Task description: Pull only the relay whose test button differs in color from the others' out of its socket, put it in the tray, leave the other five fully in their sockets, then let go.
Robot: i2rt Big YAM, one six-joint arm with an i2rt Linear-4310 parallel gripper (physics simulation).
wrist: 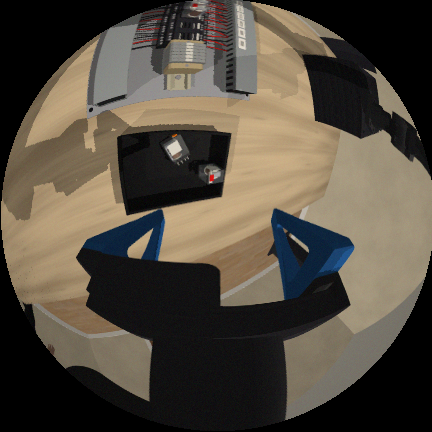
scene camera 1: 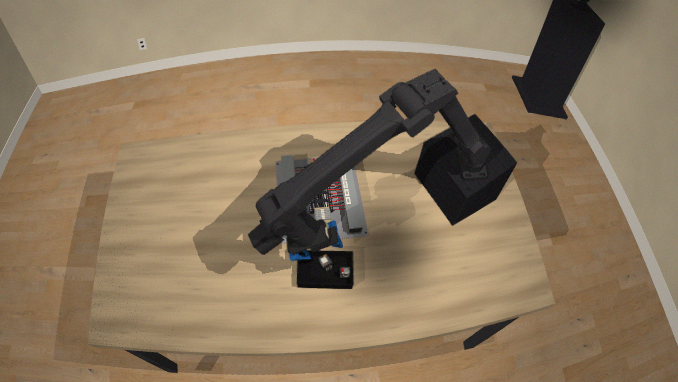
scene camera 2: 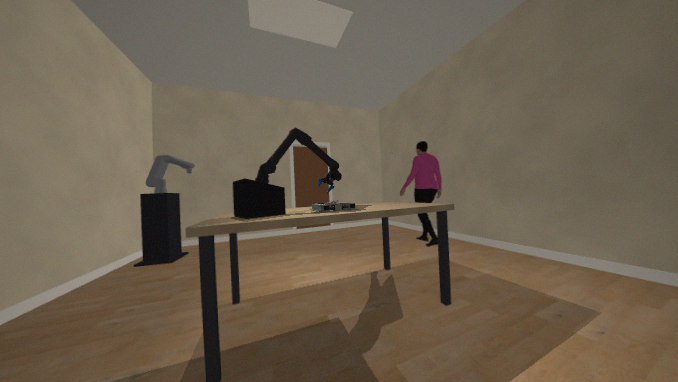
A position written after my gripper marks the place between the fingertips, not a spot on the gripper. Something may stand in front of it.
Note:
I see my gripper [scene camera 1: 325, 251] and a grey panel [scene camera 1: 337, 215].
My gripper shows as well in the wrist view [wrist: 217, 214].

